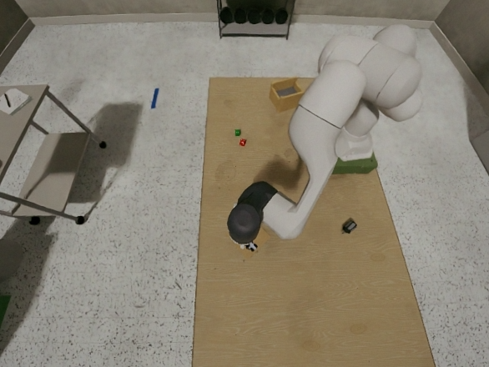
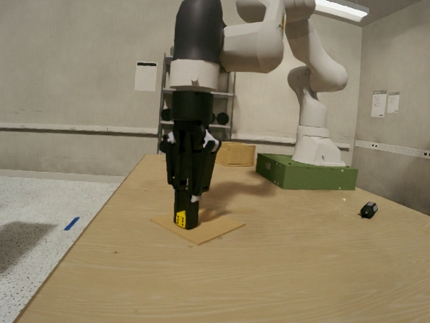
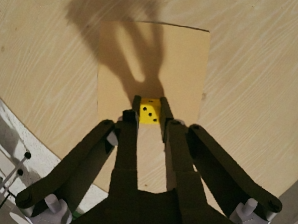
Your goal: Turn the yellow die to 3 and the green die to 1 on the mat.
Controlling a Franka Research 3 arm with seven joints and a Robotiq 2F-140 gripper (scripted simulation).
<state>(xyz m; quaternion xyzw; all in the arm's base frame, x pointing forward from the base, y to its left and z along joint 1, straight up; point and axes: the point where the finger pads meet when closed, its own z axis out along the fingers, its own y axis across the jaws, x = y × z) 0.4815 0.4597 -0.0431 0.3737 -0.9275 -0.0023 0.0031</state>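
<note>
The yellow die is 2 cm below my hand. Also, from my hand: black object (47 cm behind, 6 cm to the right, 2 cm below); then tan mat (4 cm below, 3 cm behind, 2 cm to the right); then red die (51 cm to the right, 3 cm below, 1 cm ahead).
</note>
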